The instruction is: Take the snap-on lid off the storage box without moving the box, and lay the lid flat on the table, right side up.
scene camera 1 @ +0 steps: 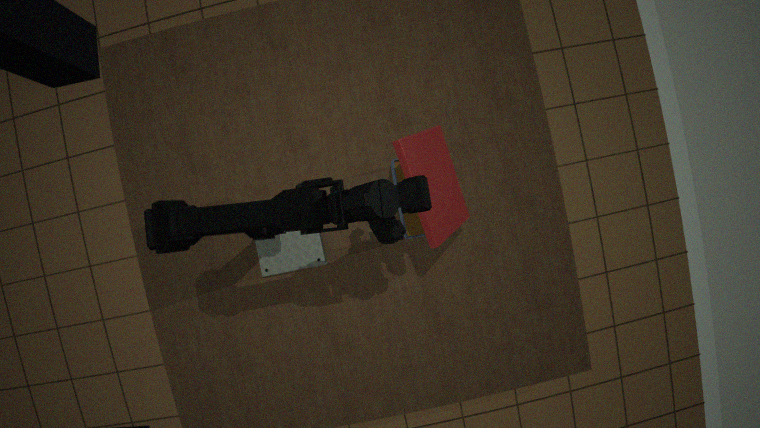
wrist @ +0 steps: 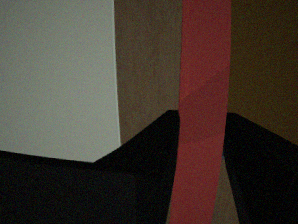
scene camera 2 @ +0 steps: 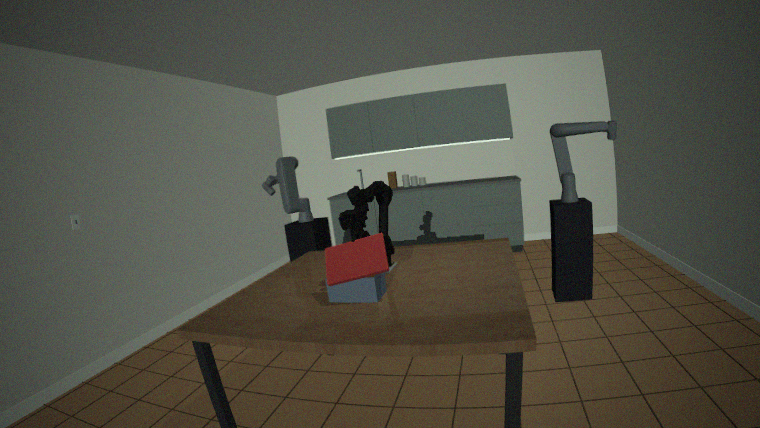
Note:
My gripper carries a red lid. Also in view: a storage box.
My gripper shows as well in the wrist view.

